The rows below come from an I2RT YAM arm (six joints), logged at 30 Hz.
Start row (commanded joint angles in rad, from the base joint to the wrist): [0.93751 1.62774 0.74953 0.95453 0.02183 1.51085]
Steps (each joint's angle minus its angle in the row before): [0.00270 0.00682 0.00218 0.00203 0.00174 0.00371]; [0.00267 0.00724 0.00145 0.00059 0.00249 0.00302]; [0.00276 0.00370 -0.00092 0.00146 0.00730 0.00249]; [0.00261 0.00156 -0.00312 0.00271 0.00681 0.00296]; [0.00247 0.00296 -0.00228 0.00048 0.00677 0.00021]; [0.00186 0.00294 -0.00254 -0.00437 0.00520 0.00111]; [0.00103 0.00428 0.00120 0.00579 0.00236 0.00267]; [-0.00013 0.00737 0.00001 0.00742 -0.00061 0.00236]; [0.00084 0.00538 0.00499 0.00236 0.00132 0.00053]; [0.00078 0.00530 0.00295 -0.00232 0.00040 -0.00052]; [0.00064 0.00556 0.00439 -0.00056 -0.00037 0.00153]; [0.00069 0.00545 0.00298 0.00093 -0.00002 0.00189]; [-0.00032 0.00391 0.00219 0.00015 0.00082 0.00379]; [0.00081 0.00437 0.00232 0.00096 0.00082 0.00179]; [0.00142 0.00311 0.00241 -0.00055 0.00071 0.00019]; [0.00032 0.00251 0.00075 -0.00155 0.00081 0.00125]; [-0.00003 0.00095 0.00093 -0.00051 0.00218 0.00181]
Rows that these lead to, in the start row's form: [0.94021 1.63456 0.75171 0.95656 0.02357 1.51456]; [0.94288 1.64180 0.75316 0.95715 0.02606 1.51758]; [0.94564 1.64550 0.75224 0.95861 0.03336 1.52007]; [0.94825 1.64706 0.74912 0.96132 0.04017 1.52303]; [0.95072 1.65002 0.74684 0.96180 0.04694 1.52324]; [0.95258 1.65296 0.74430 0.95743 0.05214 1.52435]; [0.95361 1.65724 0.74550 0.96322 0.05450 1.52702]; [0.95348 1.66461 0.74551 0.97064 0.05389 1.52938]; [0.95432 1.66999 0.75050 0.97300 0.05521 1.52991]; [0.95510 1.67529 0.75345 0.97068 0.05561 1.52939]; [0.95574 1.68085 0.75784 0.97012 0.05524 1.53092]; [0.95643 1.68630 0.76082 0.97105 0.05522 1.53281]; [0.95611 1.69021 0.76301 0.97120 0.05604 1.53660]; [0.95692 1.69458 0.76533 0.97216 0.05686 1.53839]; [0.95834 1.69769 0.76774 0.97161 0.05757 1.53858]; [0.95866 1.70020 0.76849 0.97006 0.05838 1.53983]; [0.95863 1.70115 0.76942 0.96955 0.06056 1.54164]
